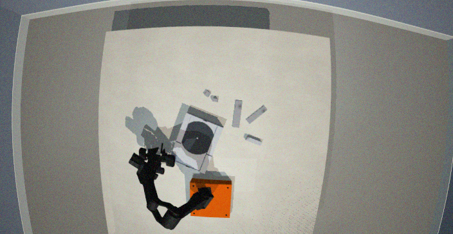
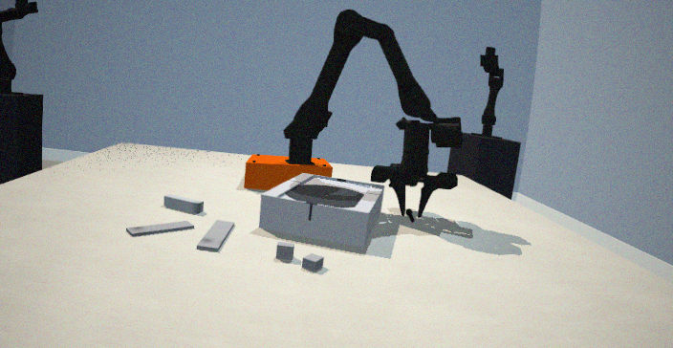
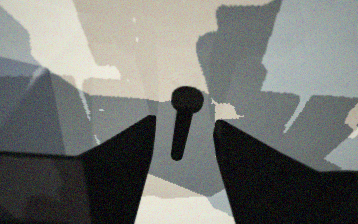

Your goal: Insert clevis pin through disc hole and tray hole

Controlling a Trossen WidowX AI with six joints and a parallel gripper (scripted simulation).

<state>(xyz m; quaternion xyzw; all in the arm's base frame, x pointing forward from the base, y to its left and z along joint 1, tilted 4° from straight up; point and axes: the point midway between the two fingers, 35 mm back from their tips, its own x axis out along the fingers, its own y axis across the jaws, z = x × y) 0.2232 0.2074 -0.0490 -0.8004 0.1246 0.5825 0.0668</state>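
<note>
Right now the clevis pin is right at my gripper tip. Round my gripper tip: dark aluminium disc 5 cm ahead, 21 cm to the right, 5 cm above; grey block 47 cm to the right, 1 cm above; steel tray 2 cm ahead, 19 cm to the right, 4 cm above.
</note>
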